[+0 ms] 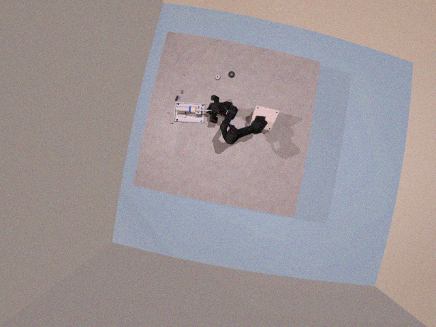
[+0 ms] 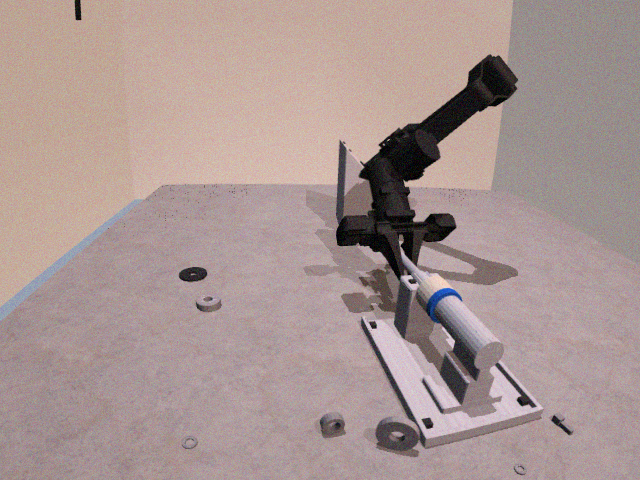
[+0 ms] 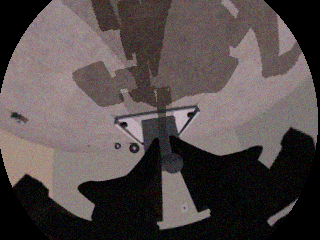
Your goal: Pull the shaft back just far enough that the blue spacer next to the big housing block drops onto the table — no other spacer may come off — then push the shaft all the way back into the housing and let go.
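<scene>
Right now my gripper tip is 50 mm short of the thin shaft and 20 mm below it. From my gripper tip the other things lie so: grey ring: 40 mm behind, 300 mm to the right, 50 mm below; then bolt: 270 mm ahead, 100 mm to the left, 50 mm below; then cream spacer: 100 mm ahead, 20 mm above.
</scene>
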